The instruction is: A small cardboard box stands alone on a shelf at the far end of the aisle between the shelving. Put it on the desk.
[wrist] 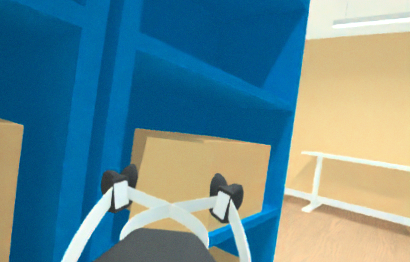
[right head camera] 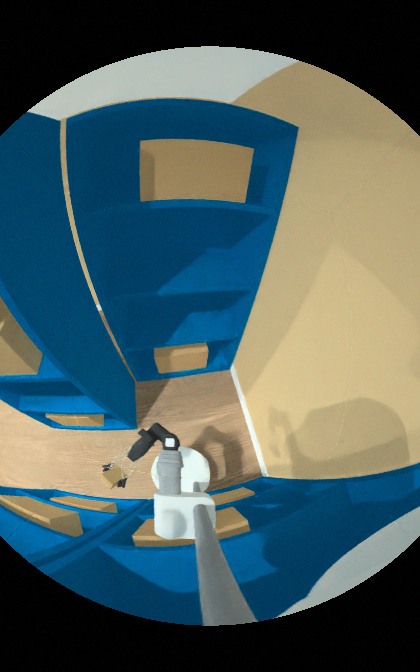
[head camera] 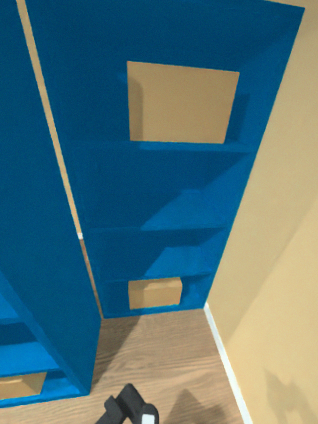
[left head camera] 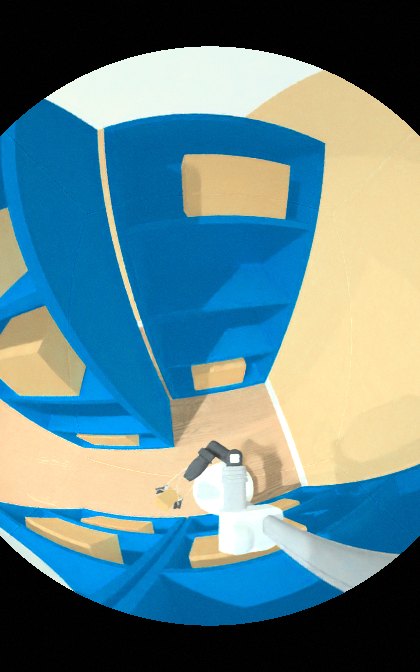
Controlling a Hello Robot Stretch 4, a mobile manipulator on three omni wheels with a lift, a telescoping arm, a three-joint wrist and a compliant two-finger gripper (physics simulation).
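Places are measured from the robot's base along level axes (x ahead, y left, z up), in millimetres.
Pixels of known places: gripper, fingertip midpoint: (wrist: 174, 184).
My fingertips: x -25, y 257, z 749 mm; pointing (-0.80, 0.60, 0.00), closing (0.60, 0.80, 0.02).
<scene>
For each thing: its top centre in the pictures, then the offset to it from my fingertips. "spot": a spot on its surface instead.
- small cardboard box at its top centre: (wrist: 180, 141) dx +12, dy -9, dz +42 mm
- large box at its top centre: (head camera: 177, 74) dx +1076, dy -277, dz +941 mm
- blue unit's side panel at a spot on its surface: (head camera: 50, 250) spot: dx +555, dy +171, dz +306 mm
The small cardboard box (left head camera: 165, 499) (right head camera: 111, 478) (wrist: 172, 167) is light brown and sits between the two fingertips of my gripper (left head camera: 169, 496) (right head camera: 115, 475) (wrist: 174, 184). The gripper is shut on it and holds it in the air, off to the left of the arm. In the wrist view the fingers' white bands cross the box's lower part, and a larger box stands behind it on a shelf. In the head camera view part of the dark wrist shows at the bottom edge, and the fingers are out of view. No desk top can be made out.
A blue shelf unit (head camera: 240, 148) (left head camera: 270, 223) with a large box (head camera: 183, 105) (left head camera: 236, 187) (right head camera: 197, 170) stands ahead. Another blue unit's side panel (head camera: 50, 250) (left head camera: 65, 250) is at left. Beige wall (head camera: 280, 250) is at right. Shelves line the near side. The wrist view shows a white-legged frame (wrist: 317, 182).
</scene>
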